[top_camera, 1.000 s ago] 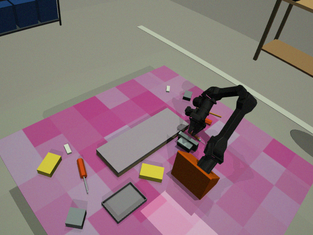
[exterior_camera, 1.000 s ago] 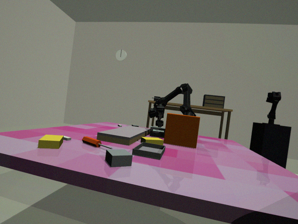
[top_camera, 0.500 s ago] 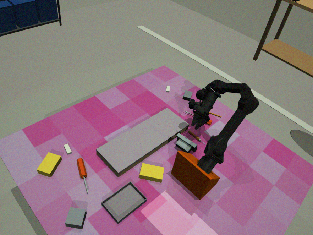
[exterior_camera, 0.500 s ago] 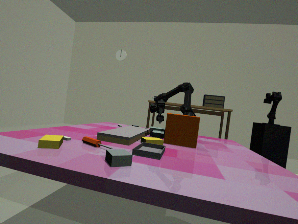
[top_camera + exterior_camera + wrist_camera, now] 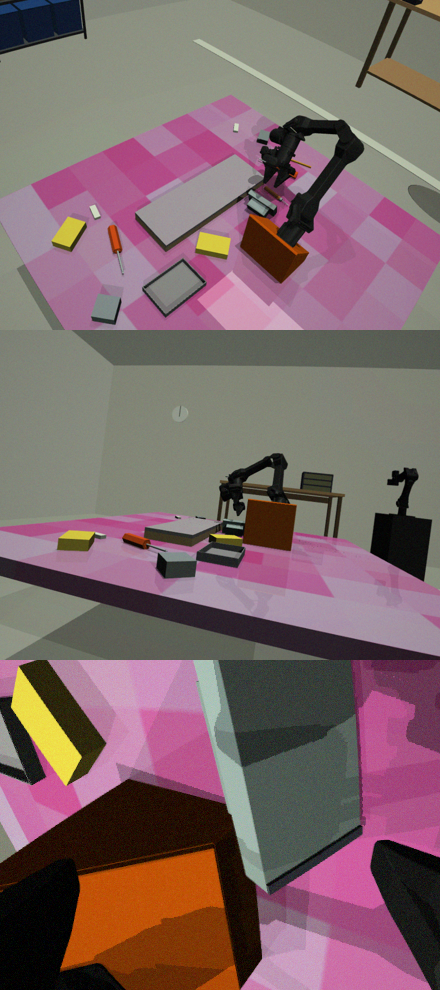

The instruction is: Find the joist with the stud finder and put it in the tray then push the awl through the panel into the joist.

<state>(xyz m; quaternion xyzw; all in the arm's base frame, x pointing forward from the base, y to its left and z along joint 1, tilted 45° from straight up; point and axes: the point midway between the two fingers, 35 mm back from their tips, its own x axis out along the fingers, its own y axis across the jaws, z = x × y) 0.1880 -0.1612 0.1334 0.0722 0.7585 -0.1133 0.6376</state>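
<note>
Now: gripper tip 10 cm above the stud finder, 5 cm to the right of it and 2 cm past it. From my gripper tip the other things lie so: indicator light: 10 cm below, 6 cm to the left, 3 cm behind; then thin stick: 32 cm to the right, 12 cm below, 6 cm ahead; then awl: 11 cm below, 8 cm to the right, 2 cm behind.
</note>
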